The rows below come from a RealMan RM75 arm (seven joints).
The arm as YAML. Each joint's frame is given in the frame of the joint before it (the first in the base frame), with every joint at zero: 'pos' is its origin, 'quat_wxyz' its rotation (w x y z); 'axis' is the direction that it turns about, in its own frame. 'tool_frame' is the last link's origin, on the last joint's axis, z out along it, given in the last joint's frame.
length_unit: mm
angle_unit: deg
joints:
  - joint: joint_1
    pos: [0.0, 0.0, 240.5]
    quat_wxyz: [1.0, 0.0, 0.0, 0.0]
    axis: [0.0, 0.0, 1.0]
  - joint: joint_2
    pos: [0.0, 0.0, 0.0]
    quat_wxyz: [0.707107, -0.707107, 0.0, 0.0]
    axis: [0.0, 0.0, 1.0]
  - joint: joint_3
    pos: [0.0, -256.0, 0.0]
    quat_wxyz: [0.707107, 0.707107, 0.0, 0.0]
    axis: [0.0, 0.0, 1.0]
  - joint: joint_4
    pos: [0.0, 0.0, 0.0]
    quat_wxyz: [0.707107, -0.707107, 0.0, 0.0]
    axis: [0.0, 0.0, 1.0]
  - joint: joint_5
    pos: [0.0, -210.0, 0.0]
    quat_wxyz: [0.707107, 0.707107, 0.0, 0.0]
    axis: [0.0, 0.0, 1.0]
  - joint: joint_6
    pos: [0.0, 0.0, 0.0]
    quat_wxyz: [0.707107, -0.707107, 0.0, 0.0]
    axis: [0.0, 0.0, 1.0]
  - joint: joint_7
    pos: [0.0, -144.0, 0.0]
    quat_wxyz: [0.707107, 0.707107, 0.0, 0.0]
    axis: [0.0, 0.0, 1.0]
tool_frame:
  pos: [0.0, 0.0, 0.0]
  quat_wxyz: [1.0, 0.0, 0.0, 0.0]
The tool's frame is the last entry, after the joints.
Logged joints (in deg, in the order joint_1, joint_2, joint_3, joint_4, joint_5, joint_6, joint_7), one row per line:
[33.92, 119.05, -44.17, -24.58, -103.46, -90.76, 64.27]
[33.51, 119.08, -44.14, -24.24, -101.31, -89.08, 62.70]
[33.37, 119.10, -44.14, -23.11, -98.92, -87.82, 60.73]
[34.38, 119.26, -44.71, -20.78, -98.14, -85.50, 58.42]
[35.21, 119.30, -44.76, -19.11, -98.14, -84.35, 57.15]
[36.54, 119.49, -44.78, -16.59, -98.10, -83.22, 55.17]
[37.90, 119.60, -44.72, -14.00, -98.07, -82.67, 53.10]
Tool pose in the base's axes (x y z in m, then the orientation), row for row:
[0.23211, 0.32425, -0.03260, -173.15, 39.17, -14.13]
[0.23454, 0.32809, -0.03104, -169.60, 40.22, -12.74]
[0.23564, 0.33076, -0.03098, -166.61, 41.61, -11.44]
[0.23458, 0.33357, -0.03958, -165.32, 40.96, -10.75]
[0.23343, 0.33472, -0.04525, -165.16, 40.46, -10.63]
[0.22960, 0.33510, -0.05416, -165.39, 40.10, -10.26]
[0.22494, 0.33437, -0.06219, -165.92, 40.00, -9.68]
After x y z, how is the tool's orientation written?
As angles about the fixed x, y, z axes (roll, pitch, yaw), in degrees.
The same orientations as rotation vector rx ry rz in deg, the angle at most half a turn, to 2 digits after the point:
[-157.93, 23.00, 55.17]
[-154.80, 22.52, 55.31]
[-151.93, 22.09, 56.19]
[-151.44, 21.63, 54.97]
[-151.62, 21.48, 54.28]
[-152.17, 20.87, 54.01]
[-152.95, 19.90, 54.28]

